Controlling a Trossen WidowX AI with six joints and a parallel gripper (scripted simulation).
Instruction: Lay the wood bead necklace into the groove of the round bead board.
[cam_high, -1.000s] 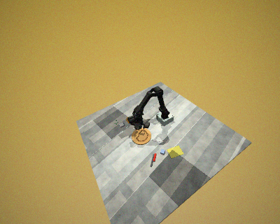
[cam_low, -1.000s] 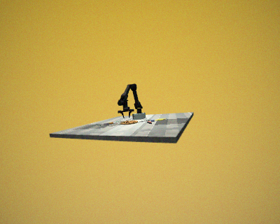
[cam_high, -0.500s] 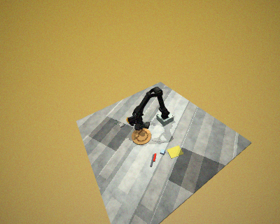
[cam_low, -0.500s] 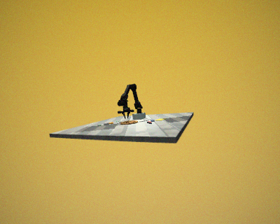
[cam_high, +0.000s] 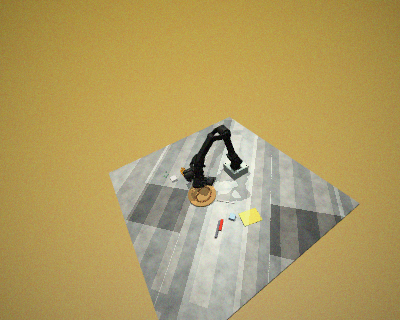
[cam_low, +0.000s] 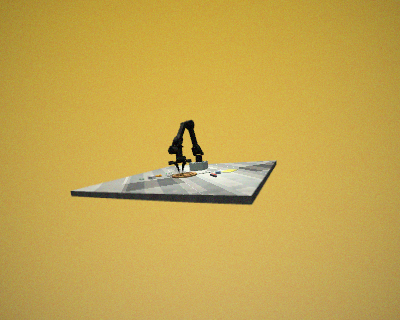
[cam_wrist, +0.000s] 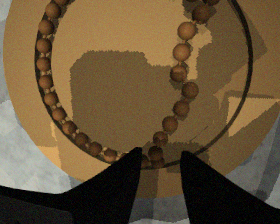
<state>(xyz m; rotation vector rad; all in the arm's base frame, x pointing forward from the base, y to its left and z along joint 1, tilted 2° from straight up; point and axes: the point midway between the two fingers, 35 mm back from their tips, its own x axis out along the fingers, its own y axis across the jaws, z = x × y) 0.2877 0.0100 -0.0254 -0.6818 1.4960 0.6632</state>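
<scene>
Right now my gripper tip is 5 cm to the right of the round bead board, 2 cm short of it and 2 cm above it. Also, from my gripper tip: thin grey stick (18 cm to the left, 10 cm behind, 2 cm below); small blue block (30 cm to the left, 8 cm behind, 2 cm below); grey piece (18 cm to the right, 16 cm ahead, 1 cm below).
</scene>
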